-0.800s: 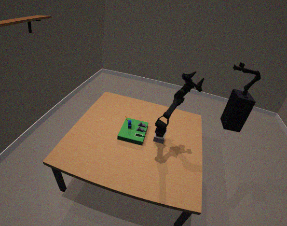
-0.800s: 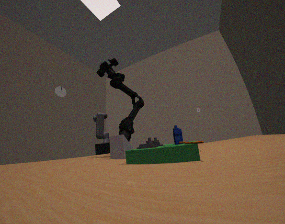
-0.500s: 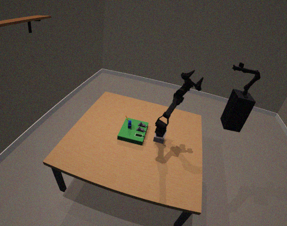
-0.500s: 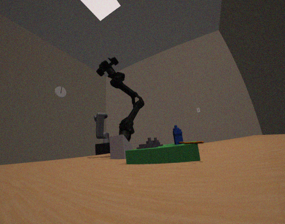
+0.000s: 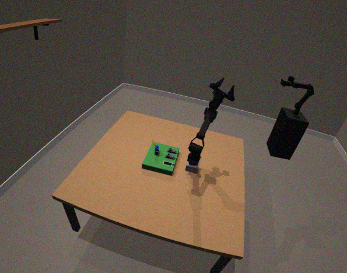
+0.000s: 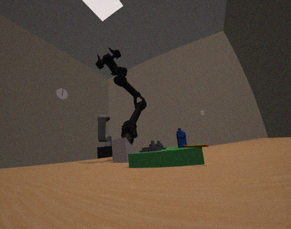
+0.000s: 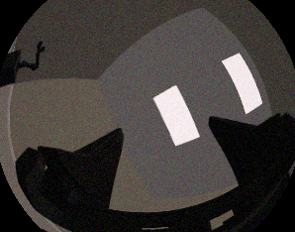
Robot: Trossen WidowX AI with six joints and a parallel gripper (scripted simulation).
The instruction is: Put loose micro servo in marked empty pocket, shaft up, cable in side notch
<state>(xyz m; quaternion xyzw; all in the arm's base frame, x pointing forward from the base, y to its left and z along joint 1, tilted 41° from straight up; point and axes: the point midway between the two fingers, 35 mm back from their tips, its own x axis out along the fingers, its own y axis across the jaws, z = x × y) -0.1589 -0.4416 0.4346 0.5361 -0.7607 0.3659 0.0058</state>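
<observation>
My gripper tip is now 720 mm above the green deck, 410 mm short of it and 30 mm to the right of it.
</observation>
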